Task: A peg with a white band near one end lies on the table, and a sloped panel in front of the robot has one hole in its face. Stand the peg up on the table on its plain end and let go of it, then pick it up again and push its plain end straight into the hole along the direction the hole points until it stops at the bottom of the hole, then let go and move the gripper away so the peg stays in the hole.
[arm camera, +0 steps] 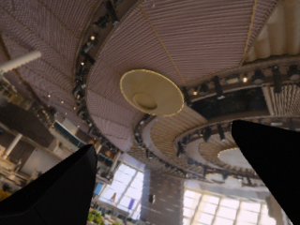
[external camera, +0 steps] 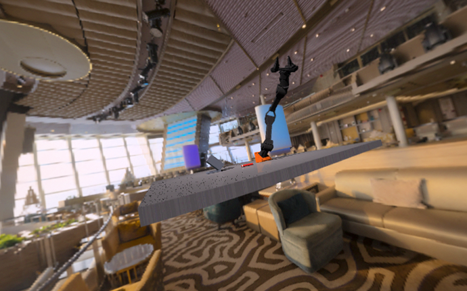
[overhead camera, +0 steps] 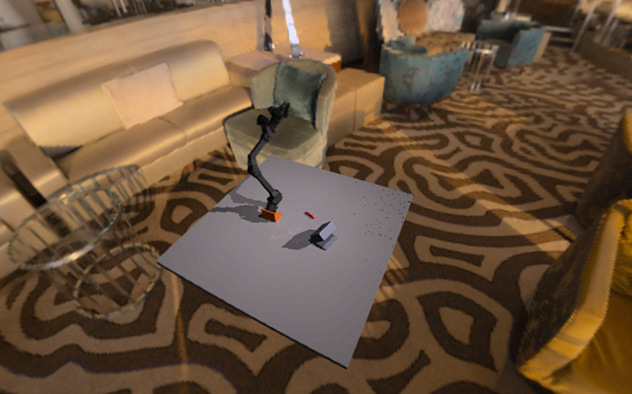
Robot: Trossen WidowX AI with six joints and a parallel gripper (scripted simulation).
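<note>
Right now my gripper tip is 66 cm above the red peg, 30 cm to the left of it and 27 cm short of it. The rest, counted from my gripper tip: sloped panel (61 cm below, 46 cm to the right, 41 cm ahead).
</note>
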